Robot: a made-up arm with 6 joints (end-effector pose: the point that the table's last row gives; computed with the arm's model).
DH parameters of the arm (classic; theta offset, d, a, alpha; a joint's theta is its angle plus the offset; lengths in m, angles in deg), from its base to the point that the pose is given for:
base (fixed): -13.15 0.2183 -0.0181 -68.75
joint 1: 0 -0.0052 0.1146 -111.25
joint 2: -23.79 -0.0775 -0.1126 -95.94
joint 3: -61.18 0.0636 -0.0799 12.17
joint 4: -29.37 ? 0.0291 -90
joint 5: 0 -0.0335 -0.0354 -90
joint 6: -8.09 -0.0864 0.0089 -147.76
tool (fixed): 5.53 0.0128 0 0
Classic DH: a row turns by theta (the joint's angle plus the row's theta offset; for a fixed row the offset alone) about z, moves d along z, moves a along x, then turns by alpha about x.
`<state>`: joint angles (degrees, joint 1 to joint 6).
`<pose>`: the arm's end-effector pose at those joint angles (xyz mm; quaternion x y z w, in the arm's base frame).
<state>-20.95 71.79 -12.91 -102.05 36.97 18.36</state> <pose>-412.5 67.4 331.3 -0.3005 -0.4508 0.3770 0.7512</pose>
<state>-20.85 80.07 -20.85 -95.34 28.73 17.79</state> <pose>-396.2 108.7 340.4 -0.2980 -0.4638 0.3642 0.7506</pose>
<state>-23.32 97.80 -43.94 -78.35 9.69 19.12</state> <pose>-353.8 172.4 348.1 -0.2715 -0.5399 0.3155 0.7316</pose>
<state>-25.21 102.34 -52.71 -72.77 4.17 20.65</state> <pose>-344.2 180.4 341.3 -0.2546 -0.5825 0.2926 0.7143</pose>
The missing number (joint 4, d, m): 0.2487
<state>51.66 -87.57 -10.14 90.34 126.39 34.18</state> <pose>329.8 93.8 -9.5 0.2431 -0.6743 -0.5977 0.3591</pose>
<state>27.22 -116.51 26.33 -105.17 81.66 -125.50</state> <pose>562.8 15.9 64.3 0.6614 0.6159 -0.2742 0.3288</pose>
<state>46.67 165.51 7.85 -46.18 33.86 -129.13</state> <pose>99.9 473.6 292.6 -0.0728 -0.8688 -0.2756 0.4049</pose>
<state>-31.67 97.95 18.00 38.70 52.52 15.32</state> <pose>-251.5 170.1 103.7 0.9020 -0.4126 -0.0129 0.1263</pose>
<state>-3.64 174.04 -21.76 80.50 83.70 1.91</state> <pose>89.2 343.7 306.0 0.6251 -0.7510 -0.1598 0.1404</pose>
